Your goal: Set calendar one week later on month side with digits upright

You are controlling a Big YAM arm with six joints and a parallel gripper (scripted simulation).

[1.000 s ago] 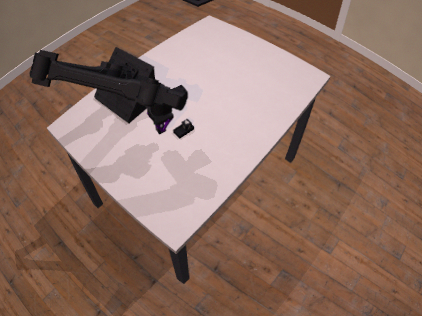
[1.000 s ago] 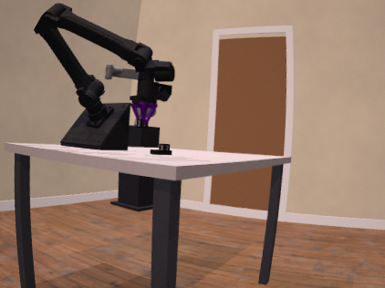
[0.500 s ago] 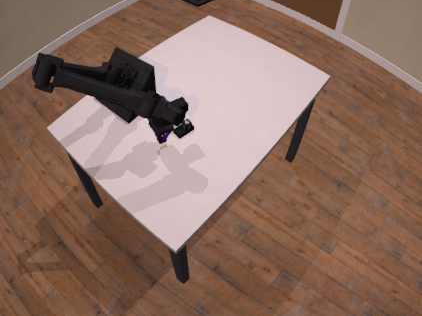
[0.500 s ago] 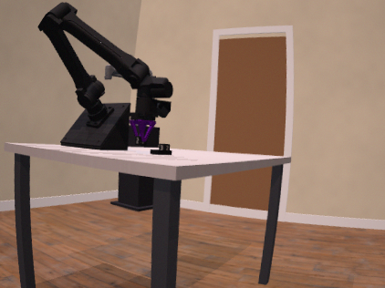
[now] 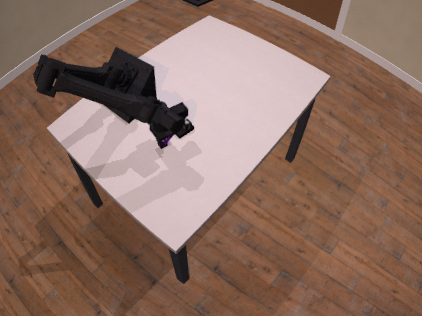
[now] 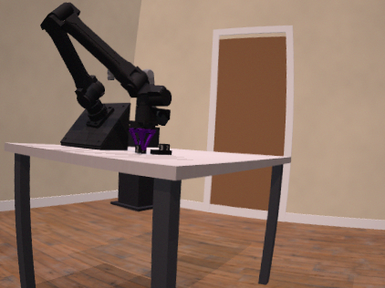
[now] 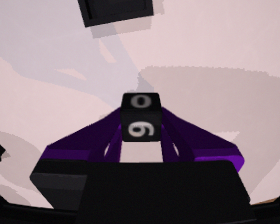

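My hand is 1 cm above the black date cube. Round my hand: black tray: 11 cm to the left, 1 cm below.
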